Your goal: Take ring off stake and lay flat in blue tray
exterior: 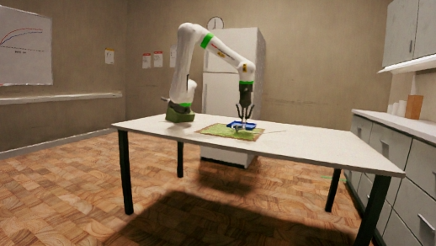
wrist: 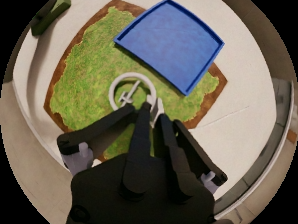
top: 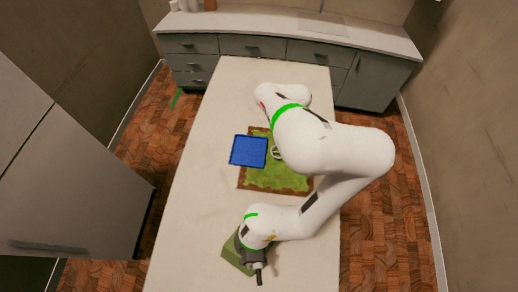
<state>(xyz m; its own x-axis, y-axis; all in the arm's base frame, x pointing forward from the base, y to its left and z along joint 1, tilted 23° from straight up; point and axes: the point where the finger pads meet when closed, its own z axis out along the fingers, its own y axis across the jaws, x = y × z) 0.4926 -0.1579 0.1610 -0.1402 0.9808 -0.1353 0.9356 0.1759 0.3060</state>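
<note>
My gripper is now 160 mm to the right of the blue tray, 50 mm above it and 10 mm past it. Also, from my hand: green mat (70 mm below, 70 mm behind); then grey stake (50 mm behind, 40 mm below, 10 mm to the right).
</note>
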